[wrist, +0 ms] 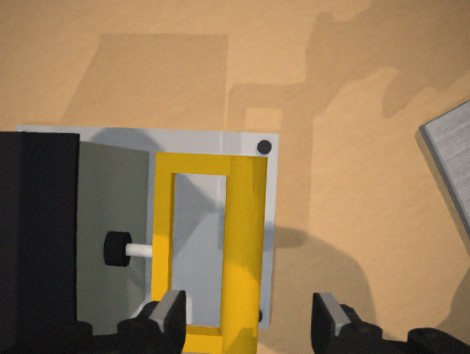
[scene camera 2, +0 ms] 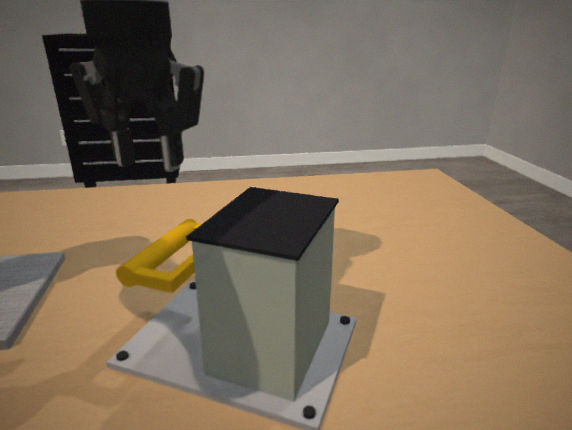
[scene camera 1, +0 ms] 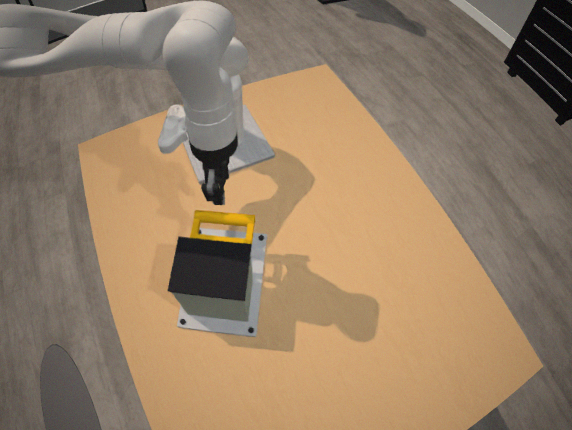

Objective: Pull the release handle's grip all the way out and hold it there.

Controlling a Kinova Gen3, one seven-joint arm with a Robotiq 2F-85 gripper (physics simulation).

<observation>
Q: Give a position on a light grey plate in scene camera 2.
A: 167, 350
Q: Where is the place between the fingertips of my gripper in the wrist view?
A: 248, 315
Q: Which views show my gripper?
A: The wrist view, scene camera 2 and scene camera 1: all of them.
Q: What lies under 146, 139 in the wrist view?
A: A light grey plate.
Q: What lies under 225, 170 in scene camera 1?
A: My gripper.
</observation>
